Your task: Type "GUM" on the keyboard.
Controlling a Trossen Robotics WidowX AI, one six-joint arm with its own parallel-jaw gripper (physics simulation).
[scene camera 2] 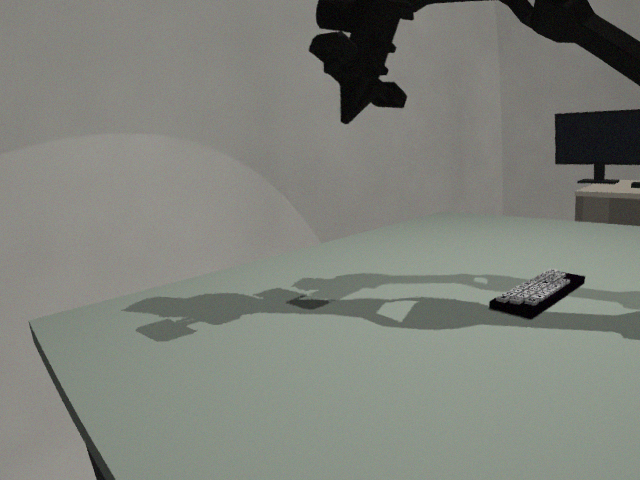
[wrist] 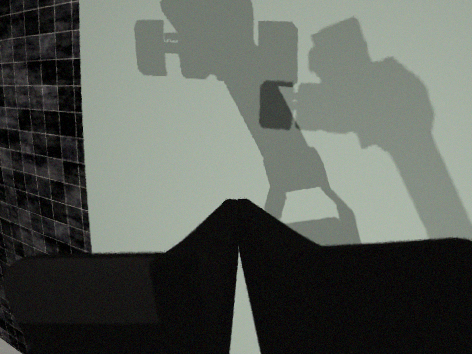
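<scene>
A small keyboard with a black case and light keys lies flat on the pale green table, at the right in the scene view. Its single letters are too small to read there, and it does not show in the wrist view. My black gripper is shut and empty, its tips together and pointing down. It hangs high above the table, well to the left of the keyboard in the scene view, touching nothing.
Shadows of the arm fall across the table and around the keyboard. The table's left edge shows in the scene view. A dark tiled floor lies beyond the table's edge in the wrist view. A monitor stands on a cabinet in the background.
</scene>
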